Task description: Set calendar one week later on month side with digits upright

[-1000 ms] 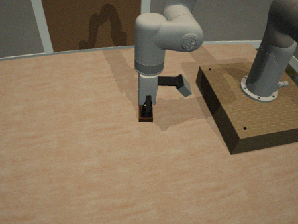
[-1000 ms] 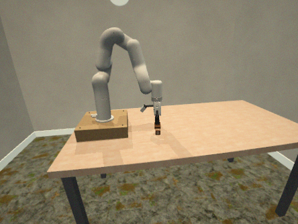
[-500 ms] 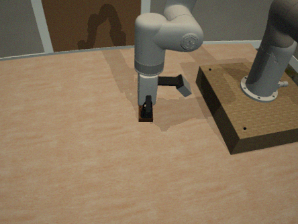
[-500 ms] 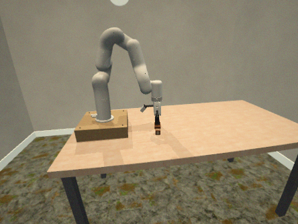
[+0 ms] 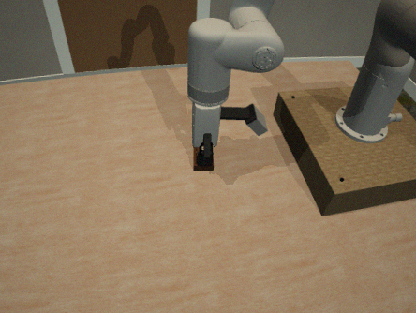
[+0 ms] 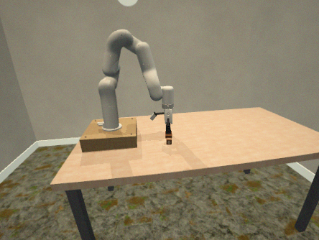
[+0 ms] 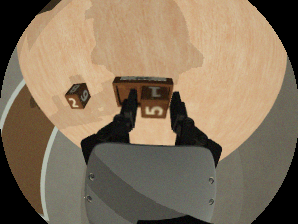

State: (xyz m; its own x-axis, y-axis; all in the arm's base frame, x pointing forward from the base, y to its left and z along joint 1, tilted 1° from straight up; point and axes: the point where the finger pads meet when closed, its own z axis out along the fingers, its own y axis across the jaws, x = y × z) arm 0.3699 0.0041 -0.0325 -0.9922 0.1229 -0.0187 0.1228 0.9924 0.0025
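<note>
The brown tray lies 2 cm to the right of my hand and 3 cm below it. Round my hand: cube 1 cm behind, 12 cm to the right, 2 cm below.
</note>
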